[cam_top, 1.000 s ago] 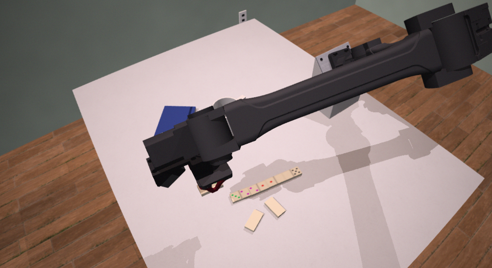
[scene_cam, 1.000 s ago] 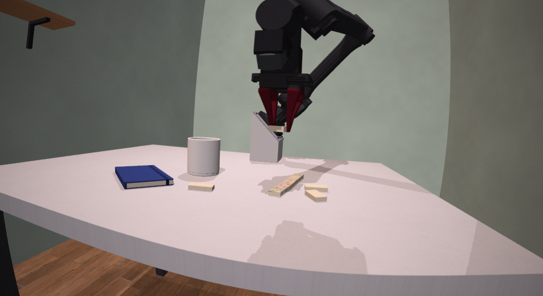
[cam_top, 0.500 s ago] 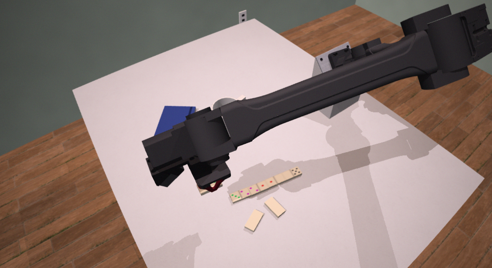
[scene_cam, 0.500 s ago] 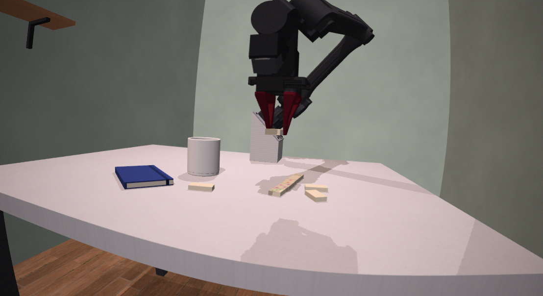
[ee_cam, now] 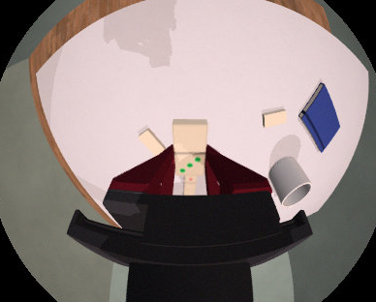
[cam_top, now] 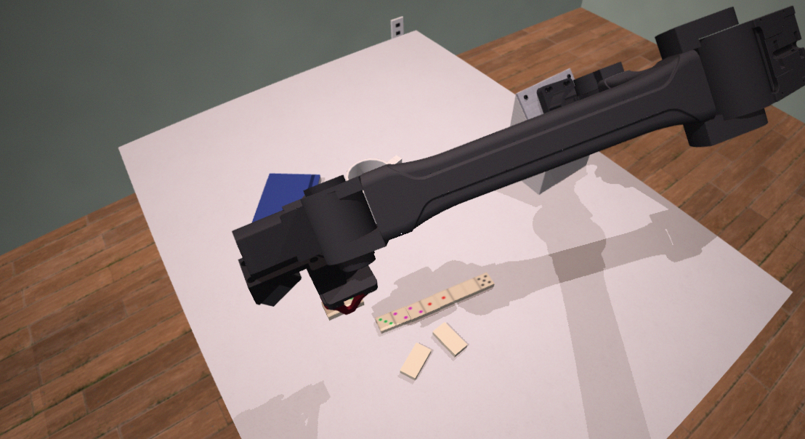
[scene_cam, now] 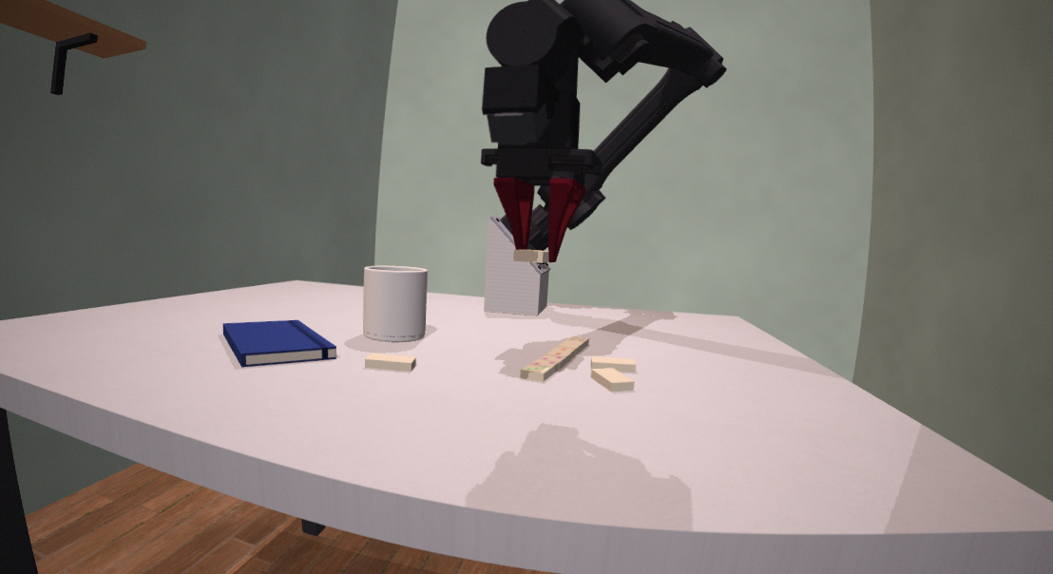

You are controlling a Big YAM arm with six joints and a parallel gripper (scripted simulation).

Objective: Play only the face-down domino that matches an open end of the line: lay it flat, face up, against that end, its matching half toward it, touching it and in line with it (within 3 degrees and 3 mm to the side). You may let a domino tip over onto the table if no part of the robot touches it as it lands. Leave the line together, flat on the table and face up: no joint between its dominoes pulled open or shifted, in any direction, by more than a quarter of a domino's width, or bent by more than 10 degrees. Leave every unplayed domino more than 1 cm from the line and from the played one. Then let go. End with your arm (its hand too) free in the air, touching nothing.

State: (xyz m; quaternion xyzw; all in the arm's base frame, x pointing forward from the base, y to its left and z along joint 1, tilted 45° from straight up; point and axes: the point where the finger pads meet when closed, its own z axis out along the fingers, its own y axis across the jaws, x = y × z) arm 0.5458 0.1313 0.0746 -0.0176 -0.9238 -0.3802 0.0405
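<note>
My hand is right at the domino. Round my hand: white mug: 24 cm to the right, 17 cm behind, 9 cm below; then blue notebook: 33 cm to the right, 13 cm below, 2 cm behind.
</note>
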